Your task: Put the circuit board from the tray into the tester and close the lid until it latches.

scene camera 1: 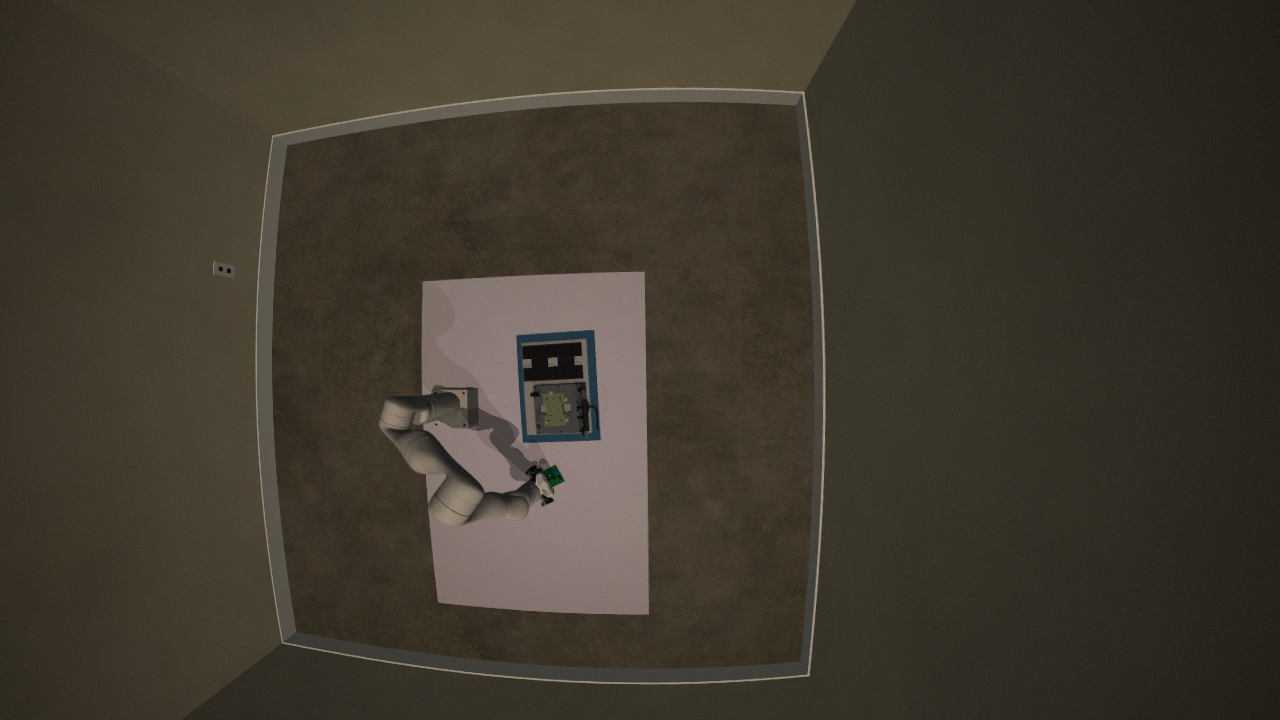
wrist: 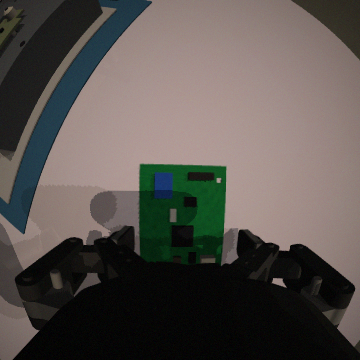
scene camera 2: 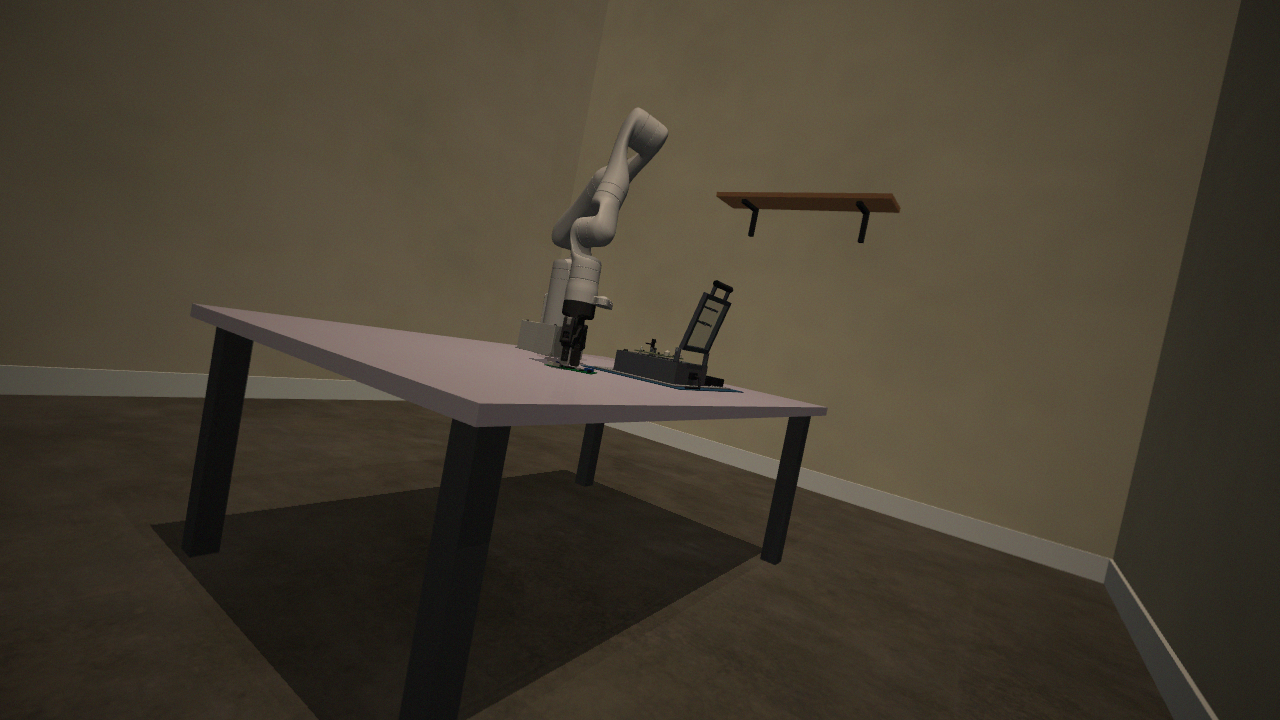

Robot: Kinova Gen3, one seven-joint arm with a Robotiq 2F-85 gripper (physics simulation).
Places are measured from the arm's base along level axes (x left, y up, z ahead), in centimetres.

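Pixels of known places: gripper, between the fingertips: (wrist: 185, 240) (scene camera 2: 569, 365); arm's base, origin of its link: (scene camera 1: 449, 404) (scene camera 2: 557, 326).
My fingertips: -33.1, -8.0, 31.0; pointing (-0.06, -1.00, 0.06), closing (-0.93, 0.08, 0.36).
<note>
For each thing: its top centre in the pictures, then the offset to it from my fingertips, as dx, dy, dz. "spot": a spot on its surface instead. Level surfaces: height alone.
- green circuit board, centre of its top: (wrist: 182, 233) (scene camera 2: 572, 365) (scene camera 1: 547, 479) +0.5, +0.1, +0.5
- pale table, height of its surface: dy -0.8
- tester, a spot on its surface: (wrist: 21, 71) spot: +18.7, +3.7, +7.4
- blue mat, height of its surface: dy -0.6
A green circuit board (wrist: 182, 211) (scene camera 1: 553, 477) lies flat on the pale table (scene camera 1: 555, 555) (scene camera 2: 420, 362) (wrist: 250, 107). My gripper (wrist: 185, 240) (scene camera 1: 543, 483) (scene camera 2: 570, 353) is open and stands low over the board, one finger on each side of its near end. The fingers do not touch it. The tester (scene camera 1: 560, 409) (scene camera 2: 657, 365) (wrist: 21, 71) sits on a blue mat (scene camera 1: 523, 393) (wrist: 53, 118) beyond the board, with its lid (scene camera 2: 705, 323) raised open.
The arm's base block (scene camera 1: 456, 397) (scene camera 2: 536, 337) stands on the table near the tester. A wooden shelf (scene camera 2: 805, 202) hangs on the far wall. The table edge runs close to the right in the wrist view.
</note>
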